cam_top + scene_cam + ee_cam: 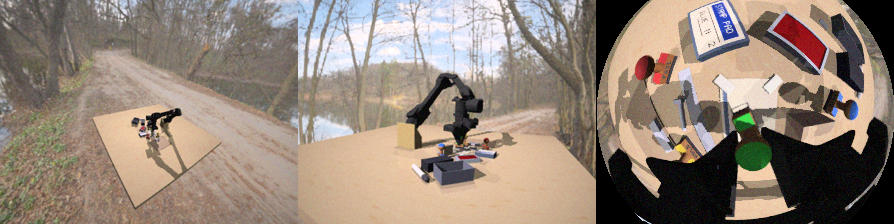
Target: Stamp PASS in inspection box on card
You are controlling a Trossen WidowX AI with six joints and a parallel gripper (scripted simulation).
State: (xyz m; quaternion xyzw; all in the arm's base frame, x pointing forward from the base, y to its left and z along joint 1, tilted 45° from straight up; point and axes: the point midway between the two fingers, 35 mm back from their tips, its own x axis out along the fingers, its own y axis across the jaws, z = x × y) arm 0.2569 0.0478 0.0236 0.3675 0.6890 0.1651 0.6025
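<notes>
My gripper tip is 120 mm to the left of the red ink pad, 70 mm short of it and 30 mm above it. The rest, counted from my gripper tip: green-knobbed stamp right at my gripper tip; red-knobbed stamp 110 mm ahead, 70 mm to the left, 20 mm below; yellow-knobbed stamp 100 mm to the left, 20 mm below, 10 mm behind.
</notes>
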